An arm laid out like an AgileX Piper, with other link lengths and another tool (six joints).
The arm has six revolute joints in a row. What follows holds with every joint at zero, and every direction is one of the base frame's. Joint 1 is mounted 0.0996 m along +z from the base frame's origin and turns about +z. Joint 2 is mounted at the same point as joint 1 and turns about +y. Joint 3 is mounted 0.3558 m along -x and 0.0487 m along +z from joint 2 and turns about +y. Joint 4 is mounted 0.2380 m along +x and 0.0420 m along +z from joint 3 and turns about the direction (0.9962, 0, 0.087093). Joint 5 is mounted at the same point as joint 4 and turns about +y. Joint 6 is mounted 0.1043 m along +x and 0.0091 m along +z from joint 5 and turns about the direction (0.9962, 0, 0.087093). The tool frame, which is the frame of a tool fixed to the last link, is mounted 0.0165 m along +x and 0.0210 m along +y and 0.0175 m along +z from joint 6; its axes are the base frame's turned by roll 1.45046, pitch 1.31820 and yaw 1.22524 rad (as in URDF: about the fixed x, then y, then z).
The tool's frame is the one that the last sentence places.
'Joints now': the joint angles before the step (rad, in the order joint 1, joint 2, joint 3, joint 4, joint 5, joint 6). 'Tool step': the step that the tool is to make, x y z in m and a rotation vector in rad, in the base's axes. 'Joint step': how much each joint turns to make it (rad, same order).
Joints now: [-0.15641 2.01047 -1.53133 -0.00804 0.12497 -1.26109]
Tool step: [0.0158 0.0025 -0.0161 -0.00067 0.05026 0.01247]
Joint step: [0.00981 0.06346 -0.07168 -0.00832 0.05781 -0.00033]
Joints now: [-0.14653 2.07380 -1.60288 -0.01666 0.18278 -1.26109]
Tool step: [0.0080 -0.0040 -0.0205 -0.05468 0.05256 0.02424]
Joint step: [-0.00002 0.04922 -0.03058 -0.06628 0.02541 -0.00007]
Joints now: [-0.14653 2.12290 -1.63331 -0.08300 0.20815 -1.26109]
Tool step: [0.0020 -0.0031 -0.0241 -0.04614 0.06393 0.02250]
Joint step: [0.00007 0.03971 -0.00074 -0.05959 0.01766 0.00026]
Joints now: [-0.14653 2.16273 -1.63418 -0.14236 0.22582 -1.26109]
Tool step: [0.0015 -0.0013 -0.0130 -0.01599 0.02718 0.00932]
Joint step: [-0.00010 0.02269 0.00006 -0.02151 0.00181 -0.00042]
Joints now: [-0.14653 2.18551 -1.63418 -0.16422 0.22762 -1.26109]
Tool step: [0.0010 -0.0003 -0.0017 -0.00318 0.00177 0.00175]
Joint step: [0.00004 0.00498 -0.00355 -0.00390 -0.00014 0.00009]
